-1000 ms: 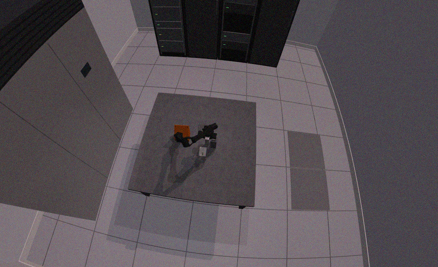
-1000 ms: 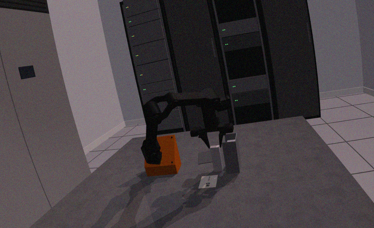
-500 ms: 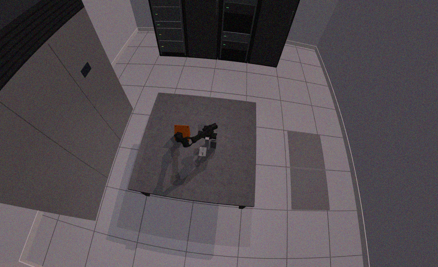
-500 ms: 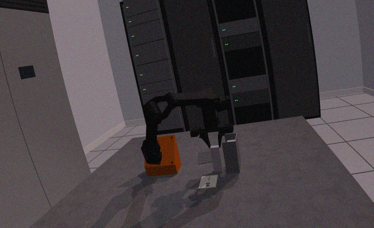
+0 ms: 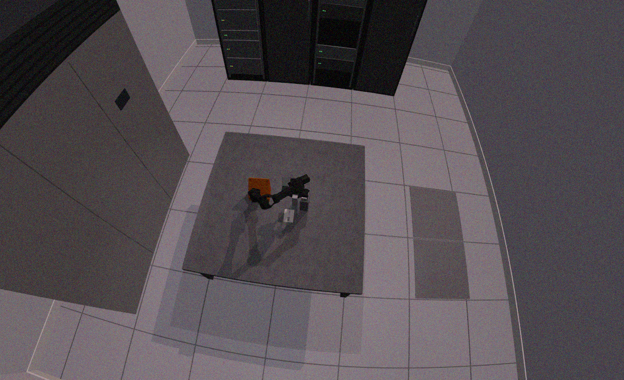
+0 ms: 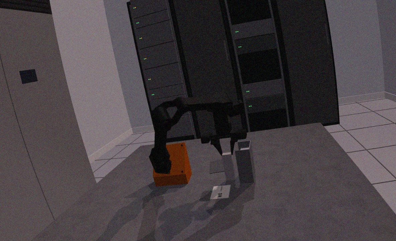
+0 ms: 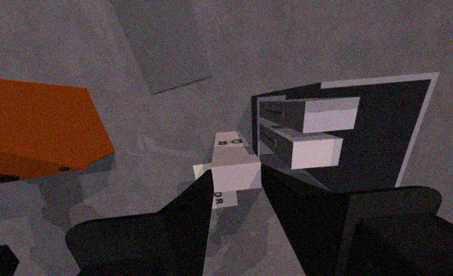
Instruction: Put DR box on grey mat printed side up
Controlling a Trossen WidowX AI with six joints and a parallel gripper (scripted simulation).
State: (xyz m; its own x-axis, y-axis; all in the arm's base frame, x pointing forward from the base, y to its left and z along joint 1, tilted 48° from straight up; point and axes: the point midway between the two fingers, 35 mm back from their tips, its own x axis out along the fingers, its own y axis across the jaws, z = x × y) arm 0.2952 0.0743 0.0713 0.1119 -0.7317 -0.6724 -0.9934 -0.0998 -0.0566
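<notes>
Now: gripper tip 5 cm above the white box. From my gripper tip the other things lie so: grey mat: 16 cm to the left, 12 cm below, 8 cm behind.
</notes>
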